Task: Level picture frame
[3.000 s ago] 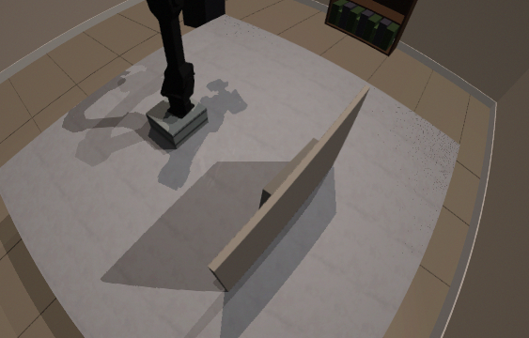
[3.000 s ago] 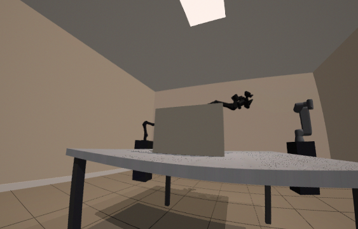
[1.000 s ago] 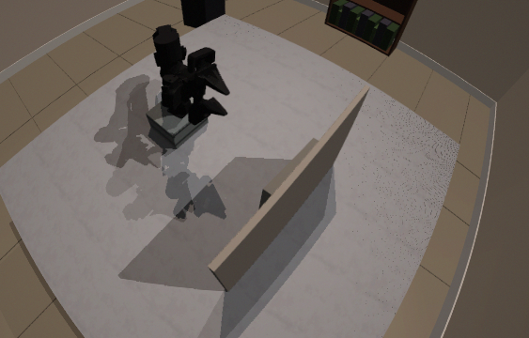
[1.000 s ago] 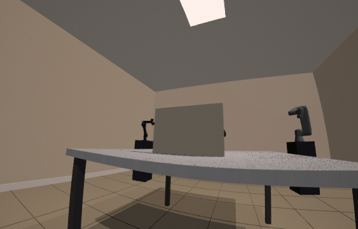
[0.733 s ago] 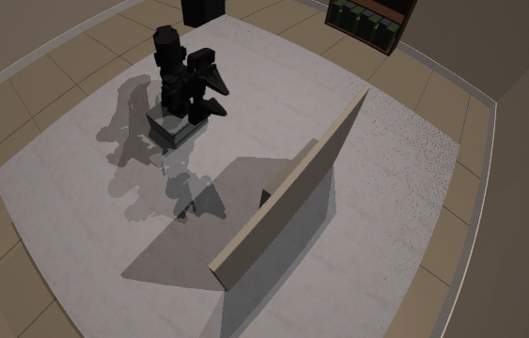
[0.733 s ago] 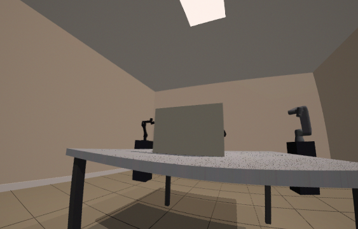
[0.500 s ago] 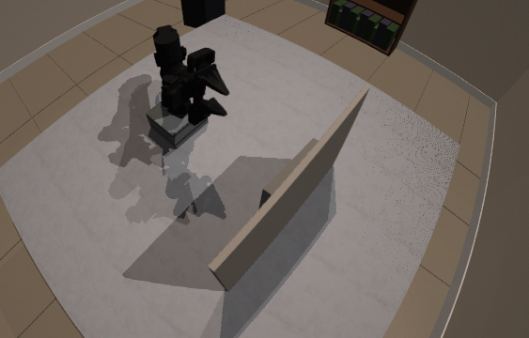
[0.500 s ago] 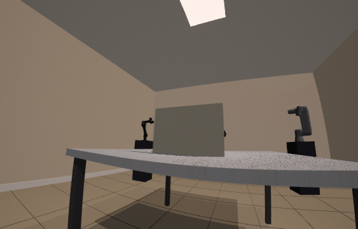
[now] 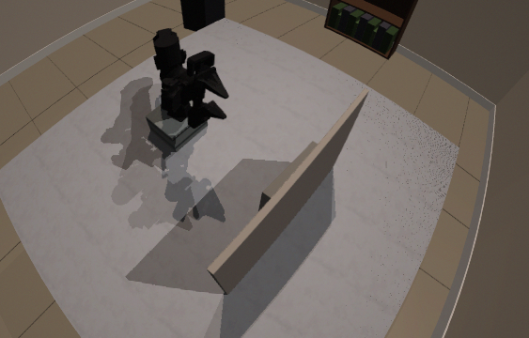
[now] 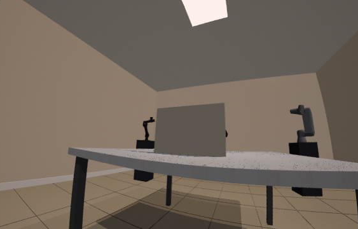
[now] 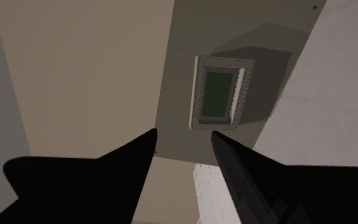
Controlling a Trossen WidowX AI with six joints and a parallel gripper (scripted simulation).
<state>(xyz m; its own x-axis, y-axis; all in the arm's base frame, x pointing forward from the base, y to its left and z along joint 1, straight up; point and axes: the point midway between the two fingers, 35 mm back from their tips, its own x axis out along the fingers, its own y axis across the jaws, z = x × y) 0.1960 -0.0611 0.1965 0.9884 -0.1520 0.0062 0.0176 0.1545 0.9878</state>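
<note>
My gripper tip is now 19 cm short of the picture frame, 4 cm to the left of it and 9 cm above it. The rest, counted from my gripper tip: wall panel (20 cm ahead, 5 cm to the right, 11 cm below).
</note>
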